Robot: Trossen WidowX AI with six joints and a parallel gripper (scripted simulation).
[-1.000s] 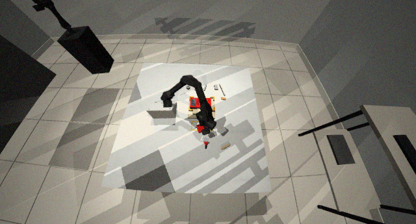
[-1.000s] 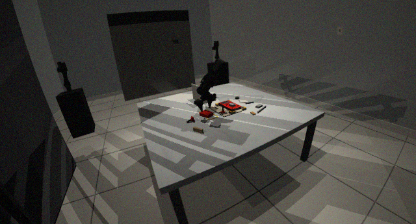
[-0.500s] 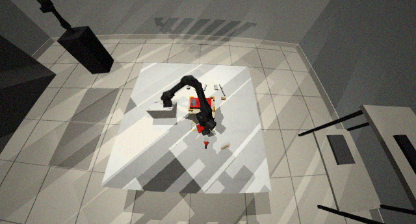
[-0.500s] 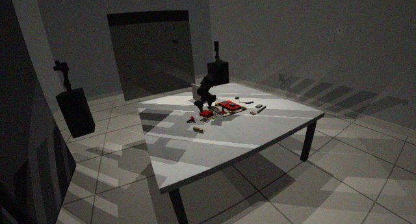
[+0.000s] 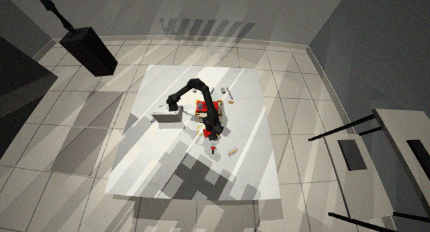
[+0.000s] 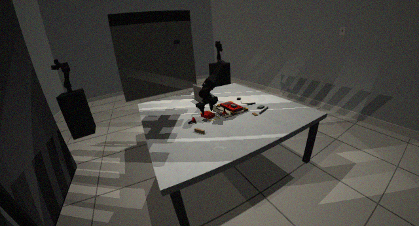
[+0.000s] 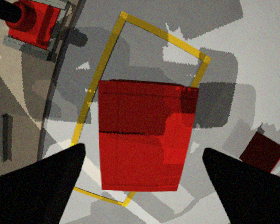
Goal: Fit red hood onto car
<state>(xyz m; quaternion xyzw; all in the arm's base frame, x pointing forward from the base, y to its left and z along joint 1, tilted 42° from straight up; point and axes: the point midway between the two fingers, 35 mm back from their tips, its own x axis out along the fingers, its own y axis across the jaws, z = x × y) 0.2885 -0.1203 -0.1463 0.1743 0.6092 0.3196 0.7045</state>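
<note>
The red hood lies 2 cm below my gripper tip. From my gripper tip the other things lie so: wooden block (18 cm to the right, 17 cm ahead, 2 cm below); then tan jig (22 cm to the left, 2 cm below, 2 cm ahead).
</note>
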